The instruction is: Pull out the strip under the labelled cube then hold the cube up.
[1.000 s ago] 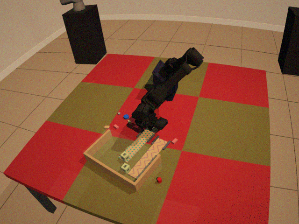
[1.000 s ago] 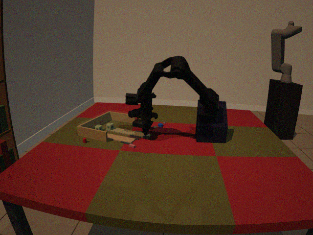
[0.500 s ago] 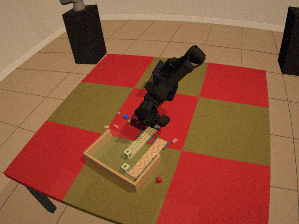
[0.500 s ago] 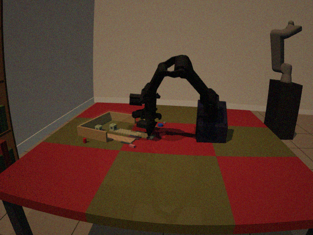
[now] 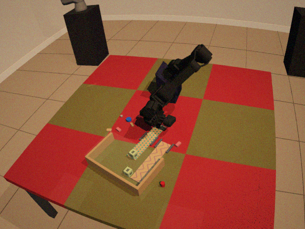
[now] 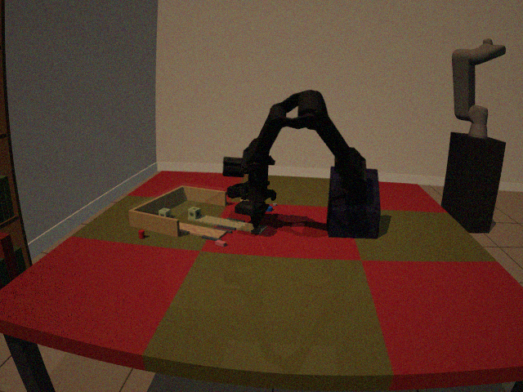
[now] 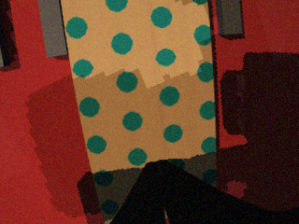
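My gripper tip is 10 cm short of the dotted strip and 3 cm to the left of it. Round my gripper tip: red cylinder: 33 cm ahead, 11 cm to the left, 1 cm above; then blue cap: 18 cm to the right, 3 cm behind.
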